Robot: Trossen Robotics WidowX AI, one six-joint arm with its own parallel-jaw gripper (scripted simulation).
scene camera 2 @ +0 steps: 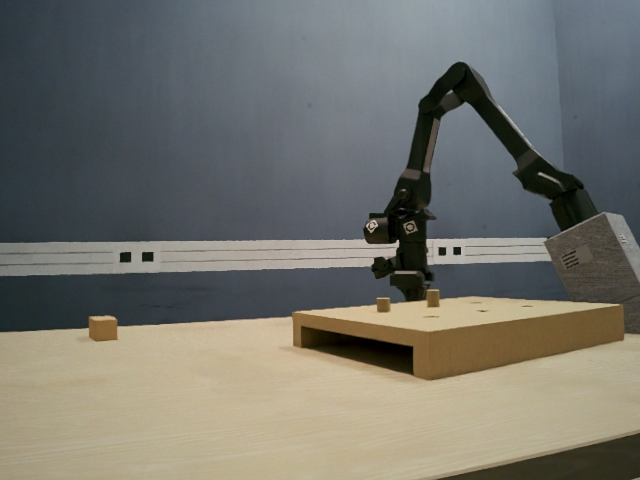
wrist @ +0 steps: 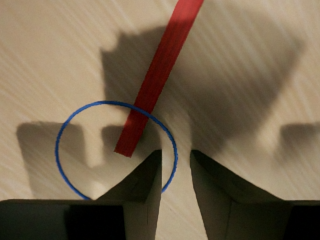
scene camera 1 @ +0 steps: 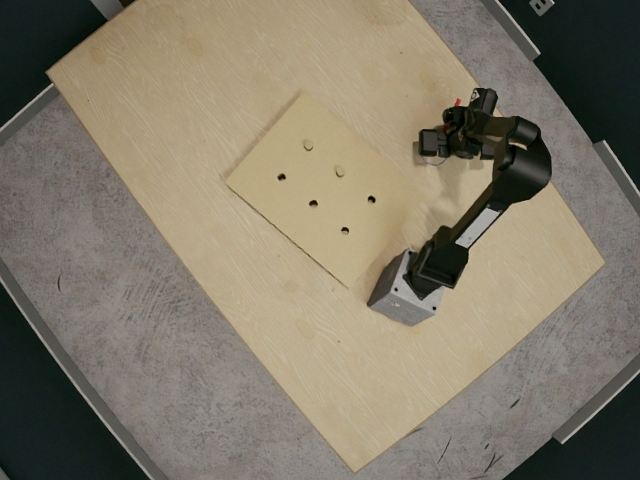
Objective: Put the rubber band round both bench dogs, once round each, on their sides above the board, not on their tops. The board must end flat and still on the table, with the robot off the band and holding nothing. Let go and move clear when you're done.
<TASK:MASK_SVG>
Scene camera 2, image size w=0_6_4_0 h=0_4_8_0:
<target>my gripper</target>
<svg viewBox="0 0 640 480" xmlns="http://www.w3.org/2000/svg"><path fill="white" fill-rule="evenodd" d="M374 258L371 271L374 272L376 279L381 279L379 278L381 275L384 275L382 276L384 278L391 274L390 286L396 286L404 294L406 302L425 301L426 291L429 290L431 284L424 285L424 283L429 281L429 275L430 282L434 282L434 272L427 268L427 243L399 243L395 257L387 260L383 256Z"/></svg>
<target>wooden board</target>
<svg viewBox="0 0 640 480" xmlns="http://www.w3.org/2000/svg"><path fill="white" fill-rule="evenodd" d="M292 312L293 346L306 348L370 339L413 346L414 377L428 381L624 340L624 308L621 304L486 297L472 298L471 300L464 300L468 297L440 300L439 290L427 290L427 301L391 304L391 311L390 298L377 298L377 305Z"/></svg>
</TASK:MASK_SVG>
